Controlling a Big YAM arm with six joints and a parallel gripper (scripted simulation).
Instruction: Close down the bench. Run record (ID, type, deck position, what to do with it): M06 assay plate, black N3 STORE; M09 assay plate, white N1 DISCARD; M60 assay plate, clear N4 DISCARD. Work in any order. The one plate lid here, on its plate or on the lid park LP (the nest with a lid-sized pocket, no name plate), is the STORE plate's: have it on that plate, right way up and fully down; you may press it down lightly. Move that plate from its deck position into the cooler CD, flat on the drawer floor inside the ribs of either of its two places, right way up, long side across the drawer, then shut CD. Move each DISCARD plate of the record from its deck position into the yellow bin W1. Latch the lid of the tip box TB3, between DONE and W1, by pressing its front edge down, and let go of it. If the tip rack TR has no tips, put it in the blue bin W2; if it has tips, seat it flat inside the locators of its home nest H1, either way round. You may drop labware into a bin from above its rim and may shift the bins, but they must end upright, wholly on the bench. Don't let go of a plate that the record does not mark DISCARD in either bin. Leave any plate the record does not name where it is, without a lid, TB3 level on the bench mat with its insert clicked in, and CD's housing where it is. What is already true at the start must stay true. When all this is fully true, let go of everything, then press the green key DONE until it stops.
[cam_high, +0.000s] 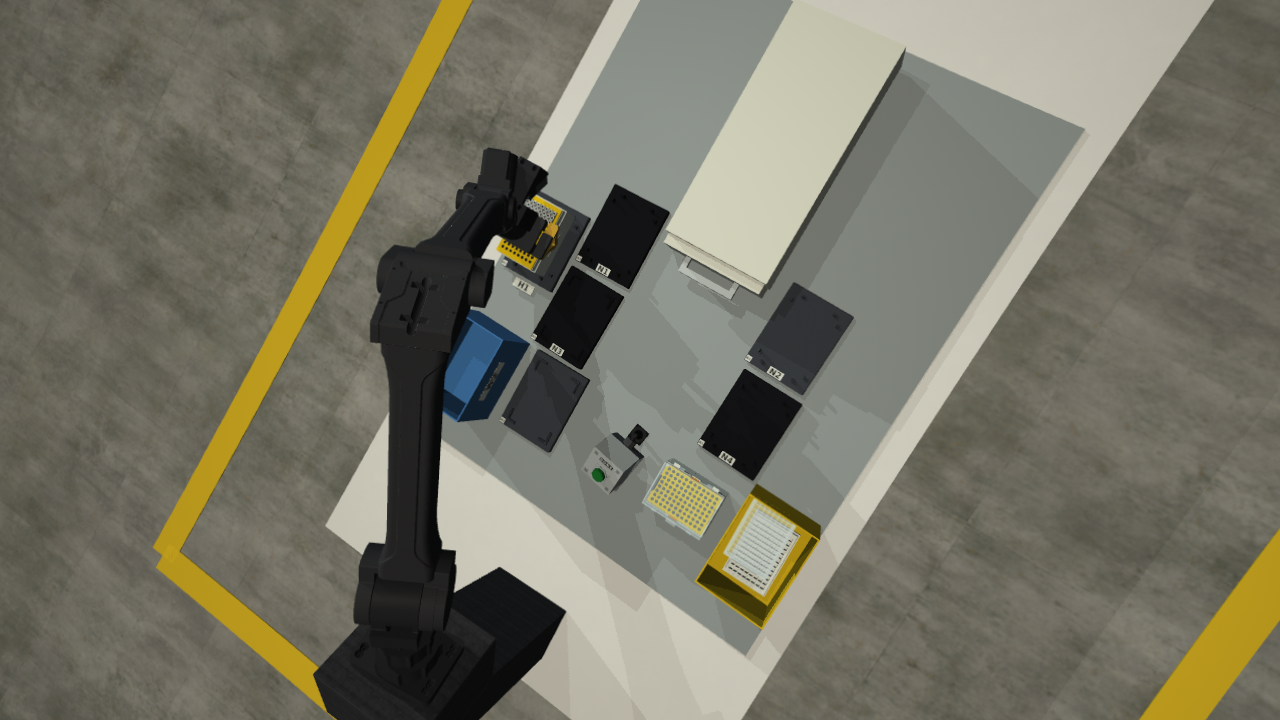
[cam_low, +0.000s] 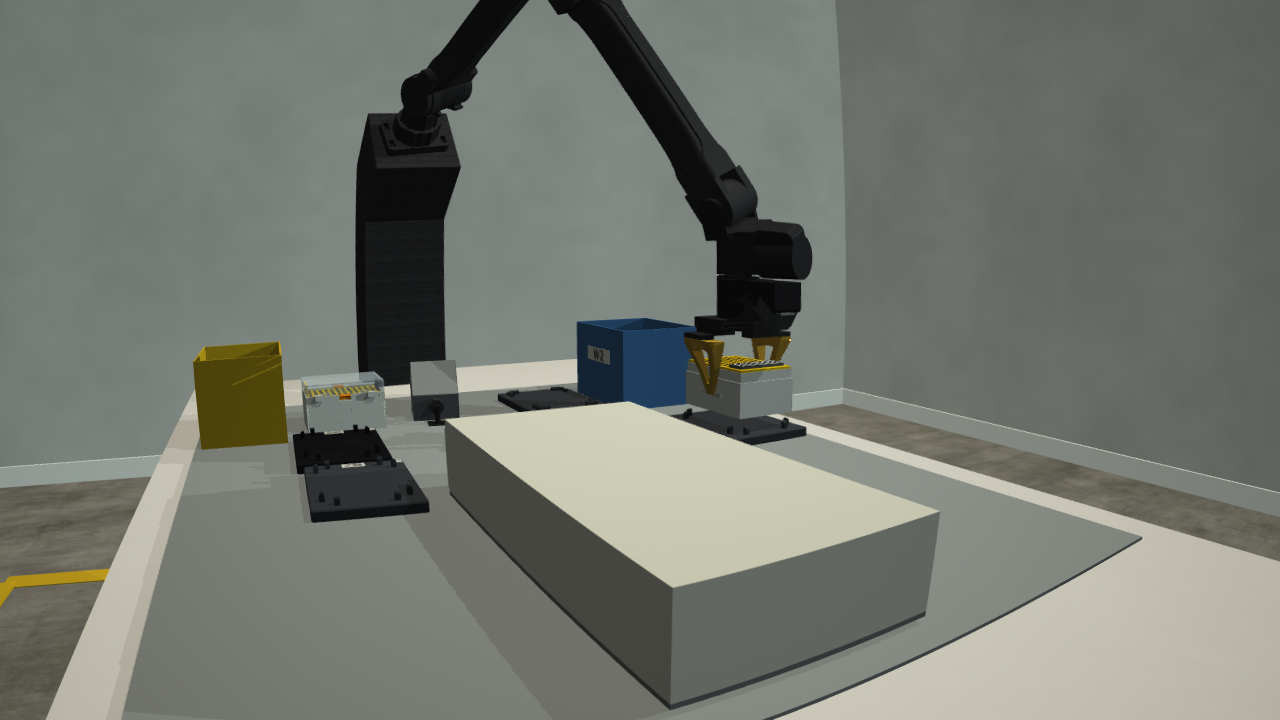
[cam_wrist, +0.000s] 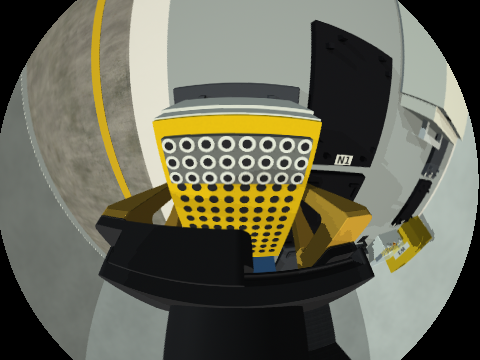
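Now: the home nest H1 6 cm below my hand. The rest, counted from my hand: nest N3: 13 cm behind, 11 cm to the right, 6 cm below; then yellow tip rack: 1 cm behind, 1 cm above; then nest N1: 15 cm to the right, 6 cm below, 5 cm ahead.
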